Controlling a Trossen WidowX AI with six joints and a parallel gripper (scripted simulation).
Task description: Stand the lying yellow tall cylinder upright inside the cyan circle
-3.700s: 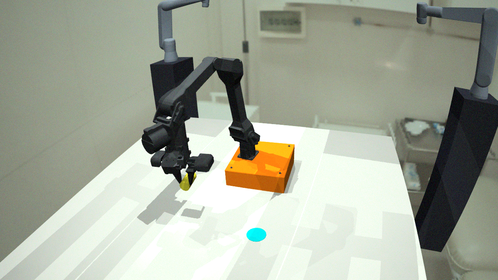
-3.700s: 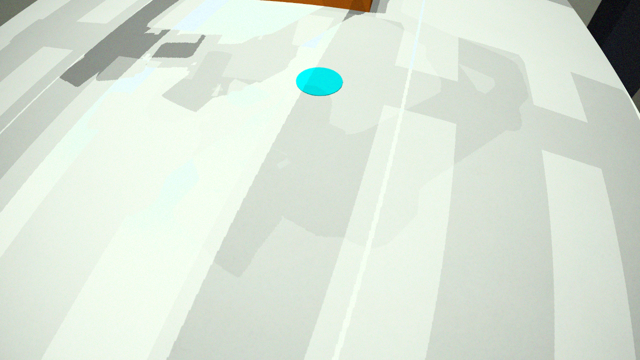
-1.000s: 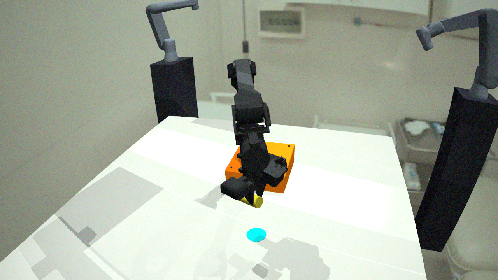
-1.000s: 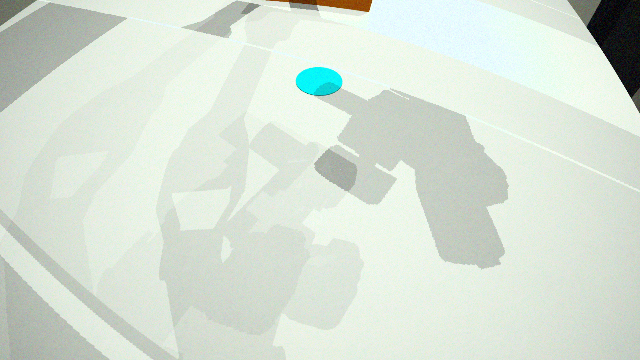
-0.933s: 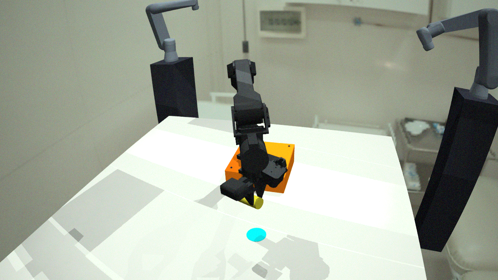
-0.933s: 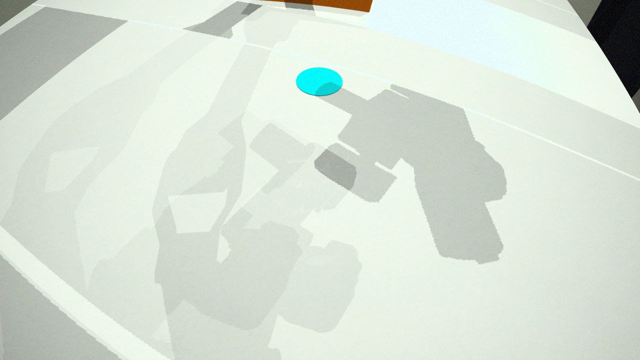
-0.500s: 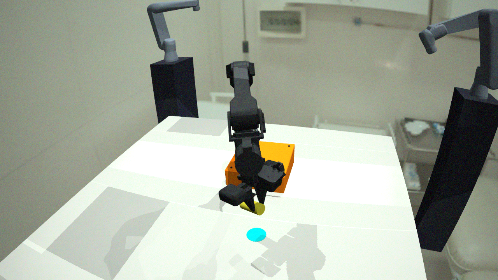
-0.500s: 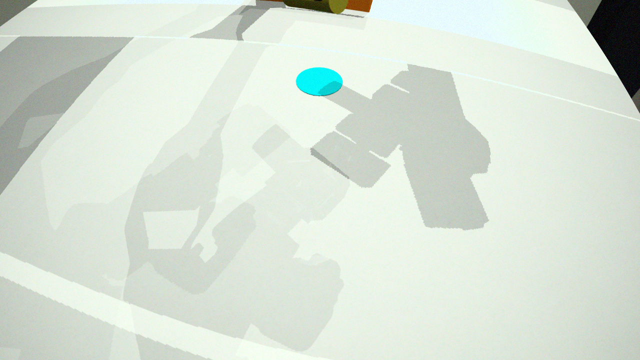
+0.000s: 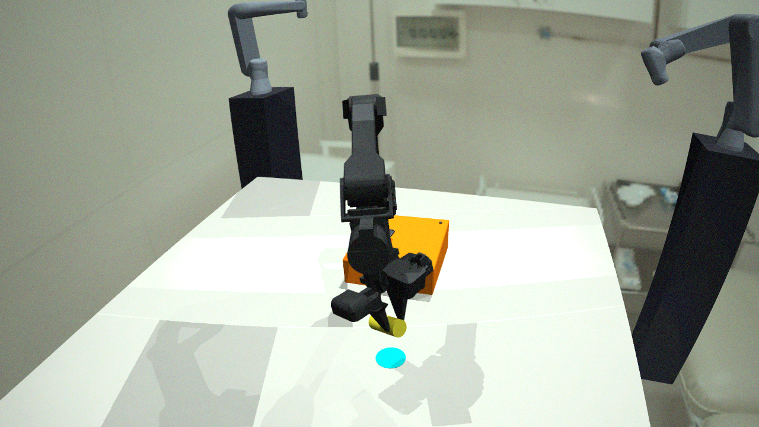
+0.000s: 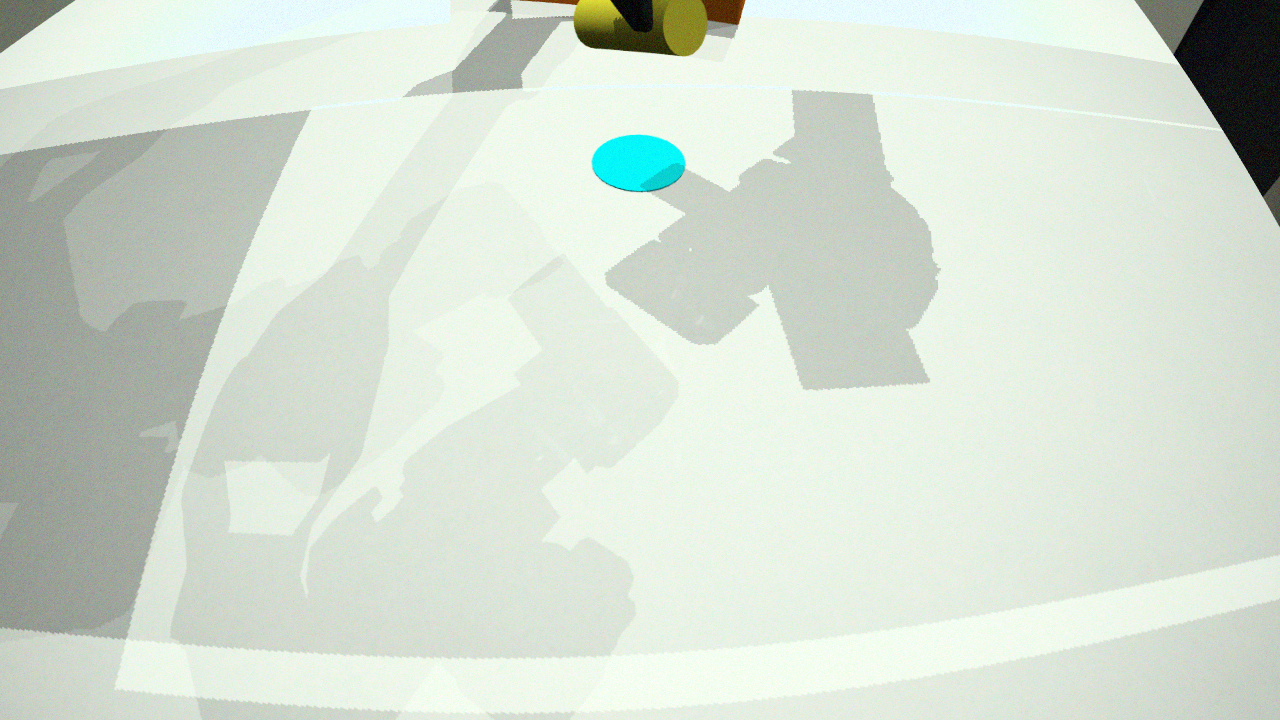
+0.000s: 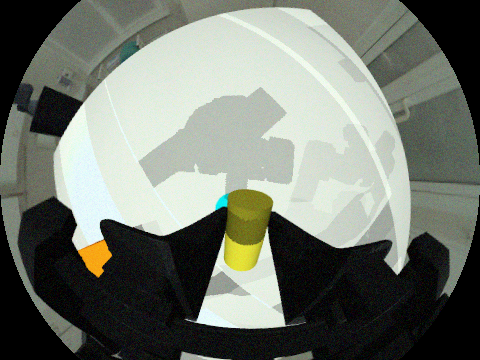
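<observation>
My gripper tip is now 3 cm past the cyan circle, 2 cm to the left of it and 12 cm above it. From my gripper tip the other things lie so: yellow cylinder: 1 cm behind, 2 cm to the right, 1 cm below.
</observation>
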